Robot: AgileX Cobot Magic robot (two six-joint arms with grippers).
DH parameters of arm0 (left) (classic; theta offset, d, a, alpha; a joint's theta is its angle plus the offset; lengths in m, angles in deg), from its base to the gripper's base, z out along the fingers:
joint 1: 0 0.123 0 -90
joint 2: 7.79 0 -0.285 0
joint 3: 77.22 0 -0.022 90
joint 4: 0 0.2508 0 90
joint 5: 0 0 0.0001 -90
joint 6: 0 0.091 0 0
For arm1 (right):
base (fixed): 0 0 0 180
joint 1: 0 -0.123 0 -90
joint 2: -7.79 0 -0.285 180
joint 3: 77.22 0 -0.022 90
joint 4: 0 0.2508 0 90
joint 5: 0 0 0.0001 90
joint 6: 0 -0.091 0 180
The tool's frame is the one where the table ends.
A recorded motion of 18 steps. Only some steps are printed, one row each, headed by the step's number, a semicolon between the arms.
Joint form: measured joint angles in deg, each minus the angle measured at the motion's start. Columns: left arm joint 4, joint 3, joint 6, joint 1, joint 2, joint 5; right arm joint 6, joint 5, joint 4, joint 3, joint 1, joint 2.
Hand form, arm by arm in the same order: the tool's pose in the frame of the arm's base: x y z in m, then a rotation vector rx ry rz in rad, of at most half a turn. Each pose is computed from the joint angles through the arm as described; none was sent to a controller.
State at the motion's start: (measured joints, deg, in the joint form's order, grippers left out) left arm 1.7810 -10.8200 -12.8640 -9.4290 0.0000 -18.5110; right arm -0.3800 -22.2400 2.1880 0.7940 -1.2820 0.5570
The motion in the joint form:
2: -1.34 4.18 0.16 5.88 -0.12 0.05; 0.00 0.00 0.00 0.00 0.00 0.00
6: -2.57 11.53 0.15 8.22 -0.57 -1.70; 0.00 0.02 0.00 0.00 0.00 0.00
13: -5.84 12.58 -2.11 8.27 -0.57 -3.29; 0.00 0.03 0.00 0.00 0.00 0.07
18: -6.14 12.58 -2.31 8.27 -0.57 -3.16; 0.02 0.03 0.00 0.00 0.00 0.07
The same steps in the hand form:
2: 0.0489 -0.0028 0.2229 -0.1307 1.6870 -0.2052; 0.0521 0.0025 0.1742 0.0084 1.8761 0.0578
6: 0.0530 -0.0016 0.1777 -0.1932 1.8326 -0.1836; 0.0521 0.0025 0.1742 0.0085 1.8757 0.0578
13: 0.0525 -0.0035 0.1693 -0.2714 1.8729 -0.2623; 0.0521 0.0025 0.1743 0.0084 1.8744 0.0578
18: 0.0526 -0.0036 0.1695 -0.2777 1.8700 -0.2700; 0.0521 0.0025 0.1743 0.0081 1.8744 0.0576

